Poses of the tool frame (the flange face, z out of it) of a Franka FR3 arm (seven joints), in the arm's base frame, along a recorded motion.
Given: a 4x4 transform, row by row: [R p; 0 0 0 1], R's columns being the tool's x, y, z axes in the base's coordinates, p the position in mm. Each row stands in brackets.
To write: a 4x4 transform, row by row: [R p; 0 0 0 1], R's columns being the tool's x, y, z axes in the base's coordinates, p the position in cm. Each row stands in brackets. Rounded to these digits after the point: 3 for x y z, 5 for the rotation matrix.
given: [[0.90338 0.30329 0.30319 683.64], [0.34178 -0.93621 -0.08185 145.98], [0.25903 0.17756 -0.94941 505.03], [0 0 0 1]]
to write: [[0.90338 0.30329 0.30319 68.364], [0.34178 -0.93621 -0.08185 14.598], [0.25903 0.17756 -0.94941 50.503], [0 0 0 1]]
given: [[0.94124 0.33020 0.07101 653.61], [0.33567 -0.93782 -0.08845 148.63], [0.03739 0.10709 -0.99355 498.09], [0 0 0 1]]
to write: [[0.94124 0.33020 0.07101 65.361], [0.33567 -0.93782 -0.08845 14.863], [0.03739 0.10709 -0.99355 49.809], [0 0 0 1]]
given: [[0.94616 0.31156 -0.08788 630.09], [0.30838 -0.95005 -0.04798 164.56], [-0.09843 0.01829 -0.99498 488.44], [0 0 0 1]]
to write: [[0.94616 0.31156 -0.08788 63.009], [0.30838 -0.95005 -0.04798 16.456], [-0.09843 0.01829 -0.99498 48.844], [0 0 0 1]]
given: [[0.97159 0.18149 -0.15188 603.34], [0.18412 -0.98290 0.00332 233.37], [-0.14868 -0.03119 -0.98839 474.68], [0 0 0 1]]
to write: [[0.97159 0.18149 -0.15188 60.334], [0.18412 -0.98290 0.00332 23.337], [-0.14868 -0.03119 -0.98839 47.468], [0 0 0 1]]
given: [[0.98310 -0.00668 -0.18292 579.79], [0.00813 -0.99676 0.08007 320.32], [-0.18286 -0.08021 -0.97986 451.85], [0 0 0 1]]
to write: [[0.98310 -0.00668 -0.18292 57.979], [0.00813 -0.99676 0.08007 32.032], [-0.18286 -0.08021 -0.97986 45.185], [0 0 0 1]]
